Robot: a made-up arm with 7 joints. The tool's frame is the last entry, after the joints.
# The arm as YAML. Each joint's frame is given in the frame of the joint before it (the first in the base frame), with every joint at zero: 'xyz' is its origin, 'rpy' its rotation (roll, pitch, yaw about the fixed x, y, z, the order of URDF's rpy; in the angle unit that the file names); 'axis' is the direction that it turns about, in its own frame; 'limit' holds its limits. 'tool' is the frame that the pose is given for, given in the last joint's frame.
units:
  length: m
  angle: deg
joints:
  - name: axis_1
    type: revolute
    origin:
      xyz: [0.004, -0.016, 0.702]
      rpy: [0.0, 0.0, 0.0]
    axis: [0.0, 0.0, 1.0]
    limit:
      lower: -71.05
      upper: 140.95
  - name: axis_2
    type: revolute
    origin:
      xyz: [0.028, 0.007, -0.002]
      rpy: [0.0, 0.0, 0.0]
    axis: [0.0, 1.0, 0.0]
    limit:
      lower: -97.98
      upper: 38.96
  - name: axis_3
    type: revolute
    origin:
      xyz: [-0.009, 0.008, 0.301]
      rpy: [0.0, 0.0, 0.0]
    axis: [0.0, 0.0, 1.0]
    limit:
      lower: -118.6
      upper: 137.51
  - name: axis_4
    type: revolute
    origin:
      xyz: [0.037, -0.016, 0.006]
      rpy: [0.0, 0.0, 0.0]
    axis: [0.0, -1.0, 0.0]
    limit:
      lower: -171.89
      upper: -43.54
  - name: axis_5
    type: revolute
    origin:
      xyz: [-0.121, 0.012, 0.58]
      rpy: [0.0, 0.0, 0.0]
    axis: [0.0, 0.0, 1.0]
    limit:
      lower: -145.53
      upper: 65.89
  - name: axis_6
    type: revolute
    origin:
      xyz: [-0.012, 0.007, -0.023]
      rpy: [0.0, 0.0, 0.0]
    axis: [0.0, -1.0, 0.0]
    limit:
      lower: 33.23
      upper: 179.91
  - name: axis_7
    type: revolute
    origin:
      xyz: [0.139, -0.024, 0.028]
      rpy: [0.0, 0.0, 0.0]
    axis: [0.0, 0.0, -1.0]
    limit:
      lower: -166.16
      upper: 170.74
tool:
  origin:
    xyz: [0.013, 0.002, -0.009]
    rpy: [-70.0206, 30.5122, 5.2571]
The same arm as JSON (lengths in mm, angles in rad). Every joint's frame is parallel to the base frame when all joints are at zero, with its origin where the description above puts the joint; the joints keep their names.
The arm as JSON. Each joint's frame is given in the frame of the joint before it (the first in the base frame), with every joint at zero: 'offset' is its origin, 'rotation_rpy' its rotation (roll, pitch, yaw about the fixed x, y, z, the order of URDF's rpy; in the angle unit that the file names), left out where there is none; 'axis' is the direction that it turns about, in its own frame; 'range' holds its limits. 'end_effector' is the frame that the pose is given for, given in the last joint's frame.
{"length_unit": "mm", "angle_unit": "rad", "chain": [
  {"id": "axis_1", "offset": [4.0, -16.0, 702.0], "axis": "+z", "range": [-1.2401, 2.46]},
  {"id": "axis_2", "offset": [28.0, 7.0, -2.0], "axis": "+y", "range": [-1.7101, 0.68]},
  {"id": "axis_3", "offset": [-9.0, 8.0, 301.0], "axis": "+z", "range": [-2.07, 2.4]},
  {"id": "axis_4", "offset": [37.0, -16.0, 6.0], "axis": "-y", "range": [-3.0, -0.7599]},
  {"id": "axis_5", "offset": [-121.0, 12.0, 580.0], "axis": "+z", "range": [-2.54, 1.15]},
  {"id": "axis_6", "offset": [-12.0, 7.0, -23.0], "axis": "-y", "range": [0.58, 3.14]},
  {"id": "axis_7", "offset": [139.0, -24.0, 28.0], "axis": "-z", "range": [-2.9, 2.98]}
], "end_effector": {"offset": [13.0, 2.0, -9.0], "rotation_rpy": [-1.2221, 0.5325, 0.0918]}}

